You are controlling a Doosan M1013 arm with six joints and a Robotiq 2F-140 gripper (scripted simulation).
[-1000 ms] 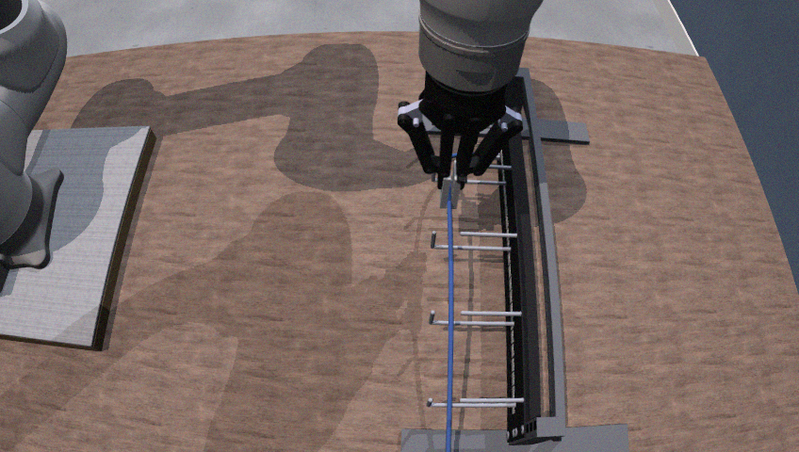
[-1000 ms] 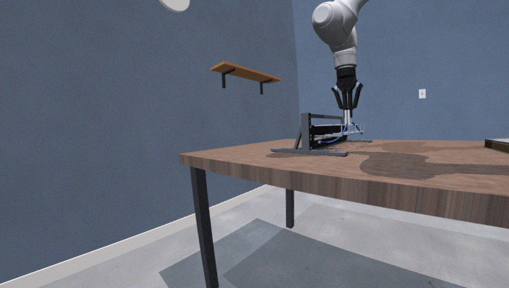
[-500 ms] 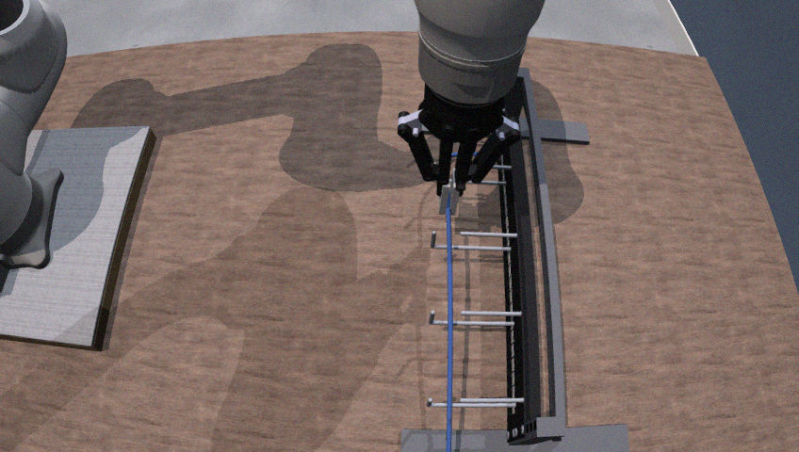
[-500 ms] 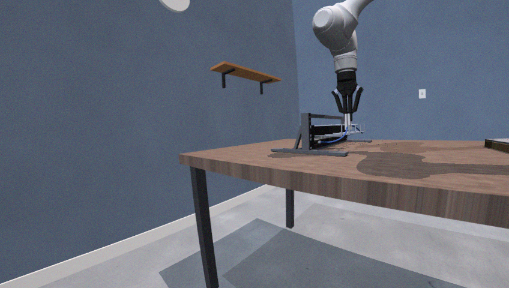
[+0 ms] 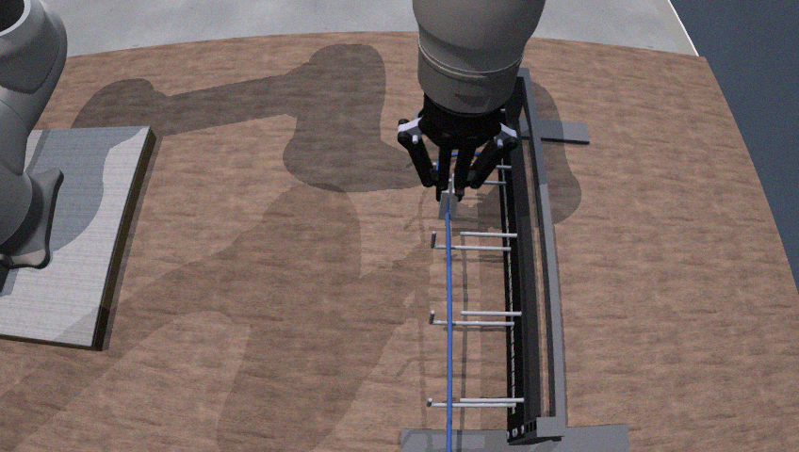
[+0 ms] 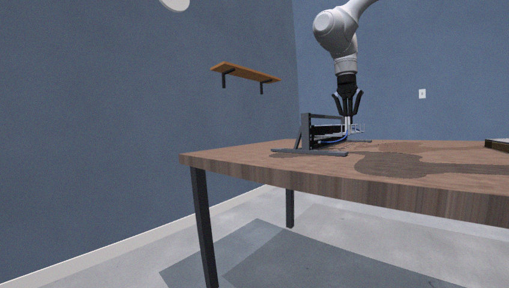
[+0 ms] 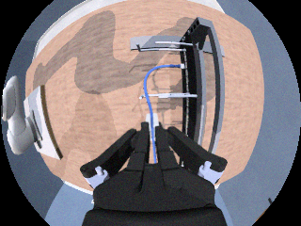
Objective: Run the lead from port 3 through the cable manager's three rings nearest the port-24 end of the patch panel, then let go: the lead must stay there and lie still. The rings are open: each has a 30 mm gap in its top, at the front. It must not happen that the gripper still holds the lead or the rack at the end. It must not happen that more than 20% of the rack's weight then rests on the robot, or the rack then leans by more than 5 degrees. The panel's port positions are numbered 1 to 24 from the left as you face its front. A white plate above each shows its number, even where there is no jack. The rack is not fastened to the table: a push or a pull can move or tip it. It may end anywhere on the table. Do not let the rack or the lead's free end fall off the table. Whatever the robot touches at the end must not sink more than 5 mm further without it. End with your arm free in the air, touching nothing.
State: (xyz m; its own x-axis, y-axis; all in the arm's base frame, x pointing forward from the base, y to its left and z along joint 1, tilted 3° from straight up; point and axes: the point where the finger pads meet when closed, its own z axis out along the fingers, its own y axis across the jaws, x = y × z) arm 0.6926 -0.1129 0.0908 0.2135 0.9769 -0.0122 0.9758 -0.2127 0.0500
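Right now the rack is 9 cm ahead of my hand, 7 cm to the right of it and 3 cm below it.
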